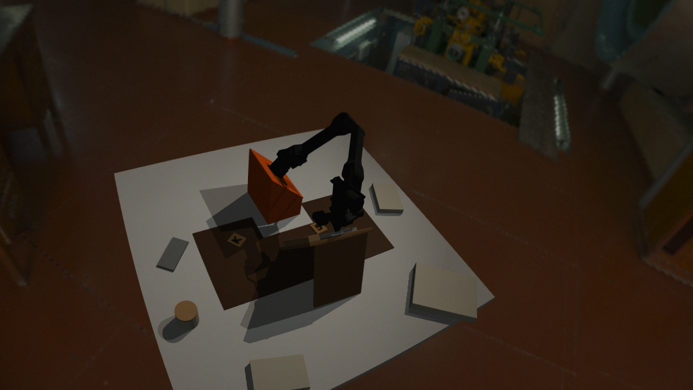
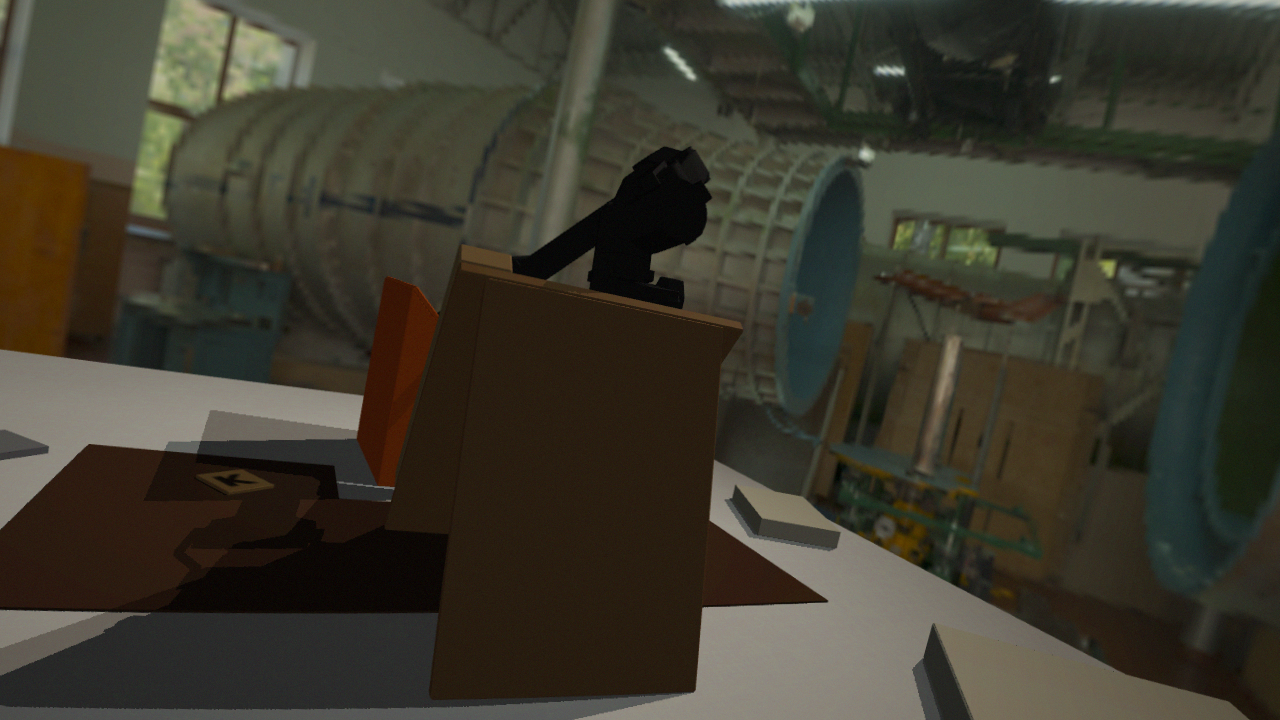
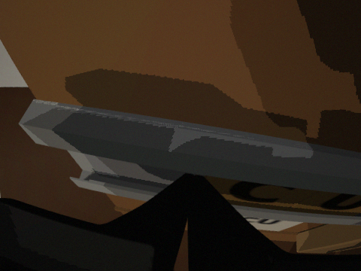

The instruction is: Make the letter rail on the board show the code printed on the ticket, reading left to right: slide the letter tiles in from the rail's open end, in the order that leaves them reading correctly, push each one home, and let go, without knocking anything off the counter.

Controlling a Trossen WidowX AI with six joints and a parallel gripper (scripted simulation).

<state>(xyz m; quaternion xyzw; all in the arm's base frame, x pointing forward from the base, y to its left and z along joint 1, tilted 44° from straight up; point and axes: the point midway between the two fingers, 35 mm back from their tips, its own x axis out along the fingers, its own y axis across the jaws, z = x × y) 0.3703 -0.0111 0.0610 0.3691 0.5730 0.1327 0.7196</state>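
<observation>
Now: gripper tip 10 mm past the c tile and 30 mm to the left of it. Also, from my gripper tip: white ticket: 60 mm behind, 60 mm to the right, 80 mm below; then k tile: 270 mm behind, 270 mm to the right, 160 mm below; then dark brown mat: 180 mm behind, 60 mm to the right, 170 mm below.
</observation>
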